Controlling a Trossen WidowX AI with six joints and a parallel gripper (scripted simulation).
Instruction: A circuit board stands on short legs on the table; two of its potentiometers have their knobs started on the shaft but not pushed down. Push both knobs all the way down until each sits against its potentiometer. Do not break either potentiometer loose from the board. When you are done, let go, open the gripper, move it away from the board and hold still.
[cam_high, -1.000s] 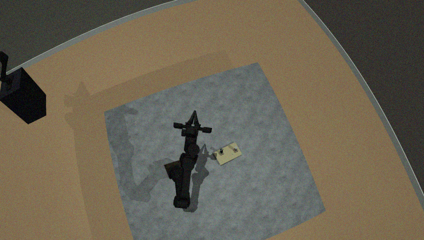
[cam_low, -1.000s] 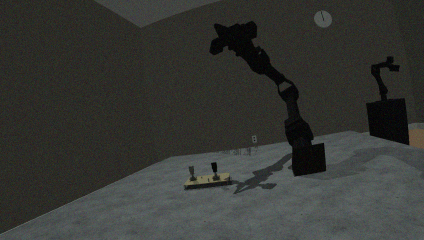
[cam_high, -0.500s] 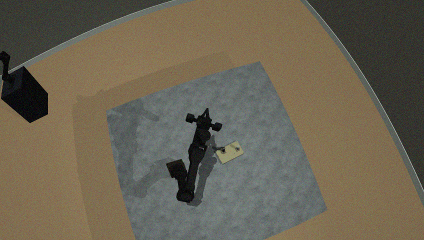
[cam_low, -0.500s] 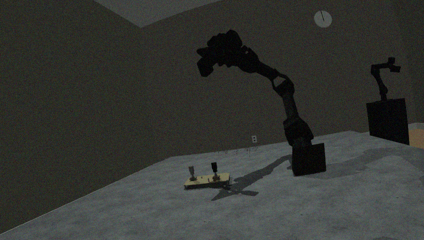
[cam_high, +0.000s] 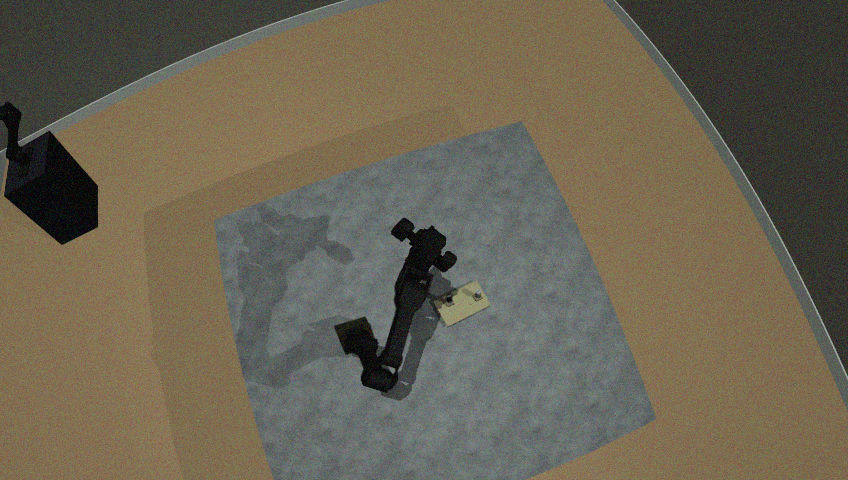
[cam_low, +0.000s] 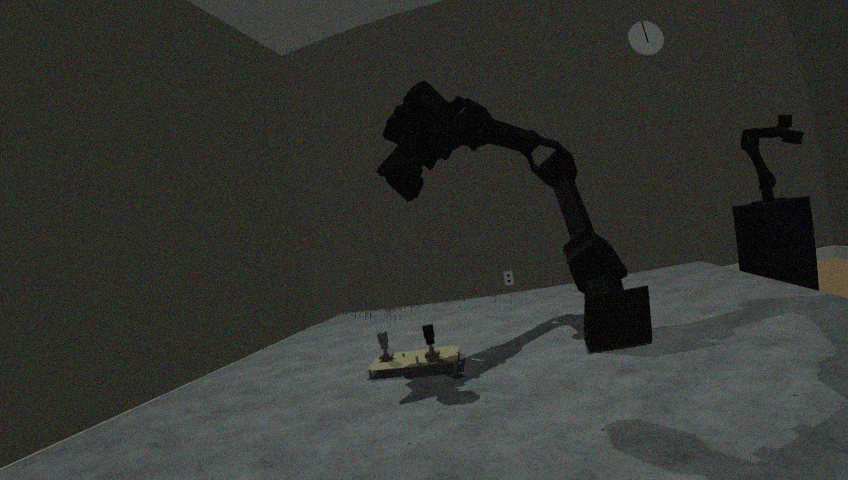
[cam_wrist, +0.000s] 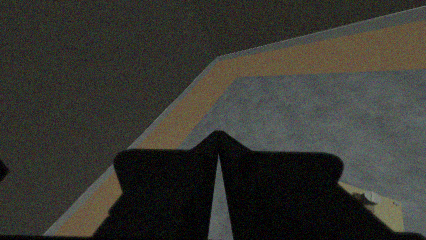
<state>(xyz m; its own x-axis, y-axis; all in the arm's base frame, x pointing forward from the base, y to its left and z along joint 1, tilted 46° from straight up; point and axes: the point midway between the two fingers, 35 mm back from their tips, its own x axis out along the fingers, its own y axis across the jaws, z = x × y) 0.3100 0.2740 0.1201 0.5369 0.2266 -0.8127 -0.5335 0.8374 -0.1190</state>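
Right now the dark knob is 12 cm to the right of my gripper tip and 27 cm below it. Also, from my gripper tip: light grey knob: 9 cm ahead, 14 cm to the right, 27 cm below.
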